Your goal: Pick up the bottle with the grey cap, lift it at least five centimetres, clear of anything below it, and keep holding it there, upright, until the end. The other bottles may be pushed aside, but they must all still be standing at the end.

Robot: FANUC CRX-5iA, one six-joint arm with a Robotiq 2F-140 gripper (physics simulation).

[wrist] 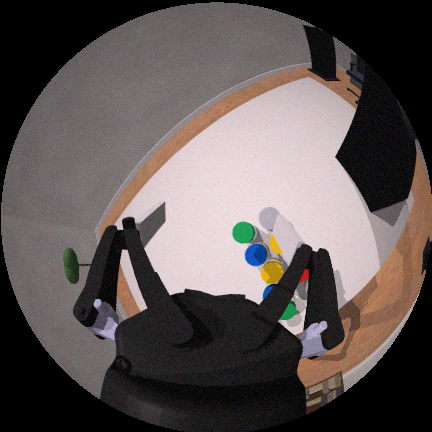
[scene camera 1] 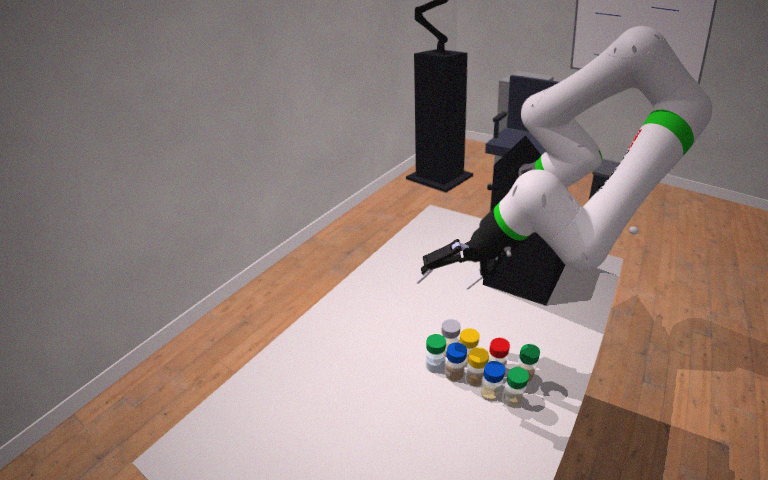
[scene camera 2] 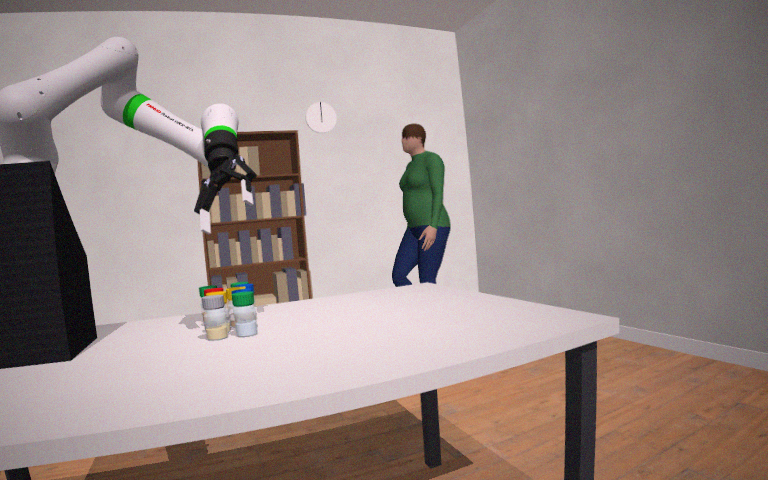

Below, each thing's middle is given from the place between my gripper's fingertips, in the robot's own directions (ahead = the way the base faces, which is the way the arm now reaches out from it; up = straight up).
The green-capped bottle (scene camera 2: 245, 319) lies 20 mm ahead of my hand, 10 mm to the left of it and 240 mm below it. The rest, counted from my hand: grey-capped bottle (scene camera 2: 215, 321) (50 mm behind, 240 mm below); blue-capped bottle (scene camera 1: 492, 380) (10 mm ahead, 190 mm to the left, 240 mm below).
